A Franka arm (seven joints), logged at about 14 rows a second.
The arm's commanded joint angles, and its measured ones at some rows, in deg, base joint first. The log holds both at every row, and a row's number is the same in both.
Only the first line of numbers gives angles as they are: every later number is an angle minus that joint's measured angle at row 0.
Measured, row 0:
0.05 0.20 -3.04 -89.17 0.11 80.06 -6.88
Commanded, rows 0 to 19:
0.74 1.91 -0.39 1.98 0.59 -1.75 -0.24
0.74 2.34 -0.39 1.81 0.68 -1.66 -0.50
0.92 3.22 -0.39 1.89 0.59 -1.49 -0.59
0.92 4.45 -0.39 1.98 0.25 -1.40 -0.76
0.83 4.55 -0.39 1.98 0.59 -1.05 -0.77
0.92 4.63 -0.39 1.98 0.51 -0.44 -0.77
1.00 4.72 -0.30 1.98 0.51 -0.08 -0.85
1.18 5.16 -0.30 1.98 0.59 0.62 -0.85
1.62 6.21 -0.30 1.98 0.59 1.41 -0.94
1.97 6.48 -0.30 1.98 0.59 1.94 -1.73
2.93 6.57 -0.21 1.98 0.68 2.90 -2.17
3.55 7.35 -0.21 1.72 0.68 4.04 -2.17
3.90 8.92 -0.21 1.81 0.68 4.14 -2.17
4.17 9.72 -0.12 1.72 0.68 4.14 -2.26
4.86 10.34 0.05 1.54 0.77 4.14 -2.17
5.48 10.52 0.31 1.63 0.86 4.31 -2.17
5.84 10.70 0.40 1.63 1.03 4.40 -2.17
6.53 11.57 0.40 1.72 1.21 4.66 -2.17
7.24 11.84 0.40 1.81 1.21 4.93 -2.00
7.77 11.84 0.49 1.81 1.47 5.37 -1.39
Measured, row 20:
6.76 11.13 0.53 0.30 0.71 5.37 -1.41
